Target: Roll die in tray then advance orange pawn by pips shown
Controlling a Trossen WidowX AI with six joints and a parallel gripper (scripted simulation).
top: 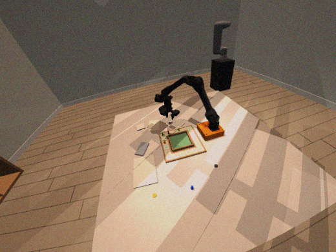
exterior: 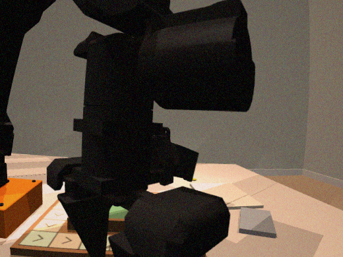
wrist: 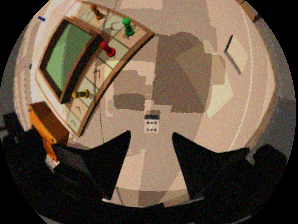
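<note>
Right now the die is 4 cm below my gripper tip. Also, from my gripper tip: yellow pawn: 13 cm to the left, 4 cm behind, 3 cm below; then red pawn: 13 cm to the left, 5 cm ahead, 3 cm below; then green pawn: 13 cm to the left, 10 cm ahead, 3 cm below.
</note>
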